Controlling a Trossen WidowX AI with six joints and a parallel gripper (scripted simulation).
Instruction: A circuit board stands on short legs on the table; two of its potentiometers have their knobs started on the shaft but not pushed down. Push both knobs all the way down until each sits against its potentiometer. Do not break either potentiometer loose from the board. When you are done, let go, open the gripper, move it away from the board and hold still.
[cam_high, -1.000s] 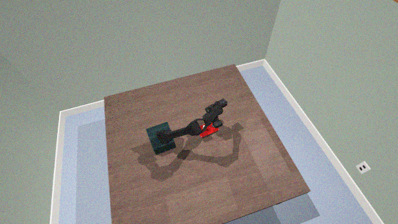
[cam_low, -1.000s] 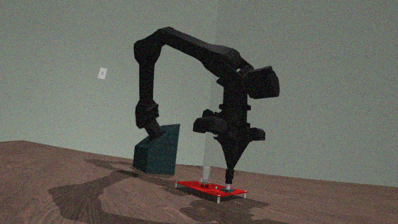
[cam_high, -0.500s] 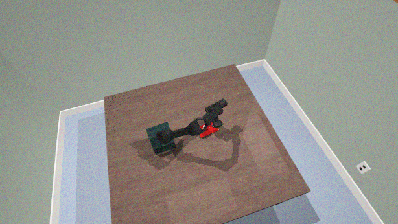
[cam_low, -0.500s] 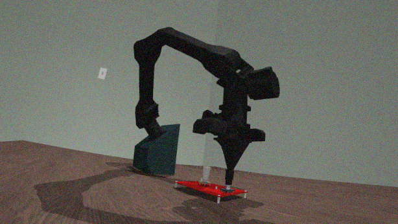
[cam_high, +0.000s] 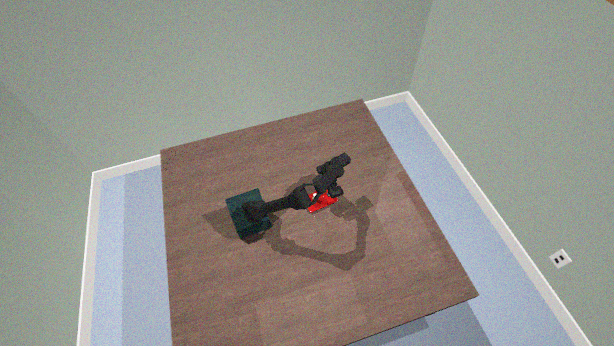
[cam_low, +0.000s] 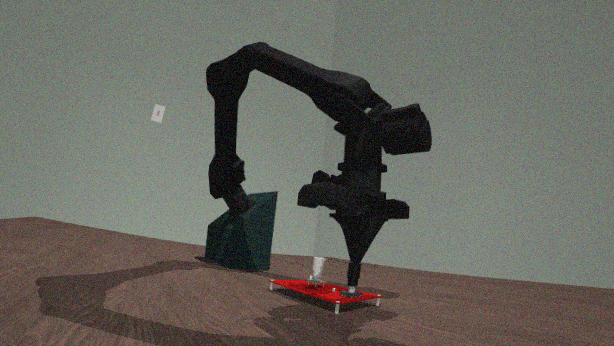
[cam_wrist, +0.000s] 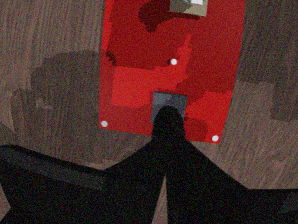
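My gripper tip is 2 cm above the black knob. Also, from my gripper tip: white knob (8 cm behind, 1 cm to the right, 1 cm below).
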